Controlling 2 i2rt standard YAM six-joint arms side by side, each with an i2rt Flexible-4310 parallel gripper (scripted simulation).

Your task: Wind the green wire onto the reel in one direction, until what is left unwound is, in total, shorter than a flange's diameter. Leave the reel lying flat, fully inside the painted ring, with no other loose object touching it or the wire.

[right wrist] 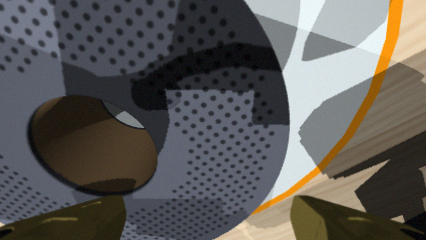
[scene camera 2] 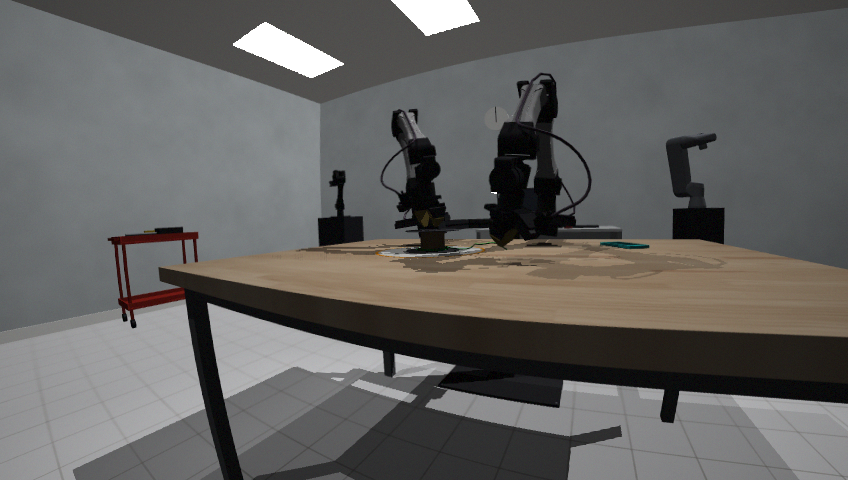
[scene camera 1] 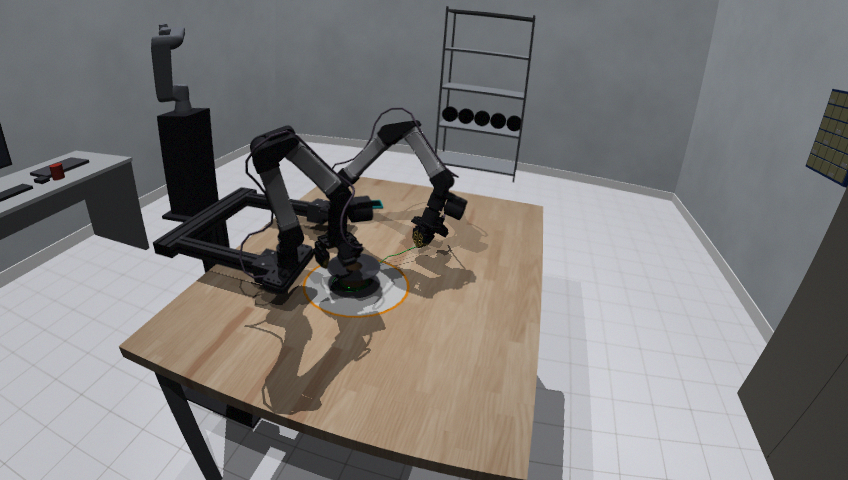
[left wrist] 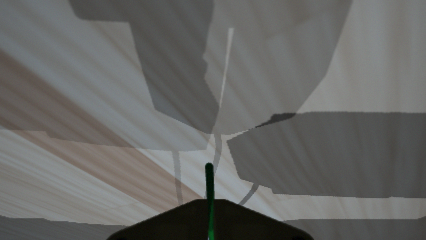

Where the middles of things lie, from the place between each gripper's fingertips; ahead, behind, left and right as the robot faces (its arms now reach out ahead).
Labels:
Right now my right hand (scene camera 2: 430, 226) is 5 cm short of the dark reel (scene camera 1: 353, 276), 2 cm to the right of it and 5 cm above it.
My left hand (scene camera 2: 500, 246) is 170 mm past the dark reel, 240 mm to the left of it and 10 mm above it.

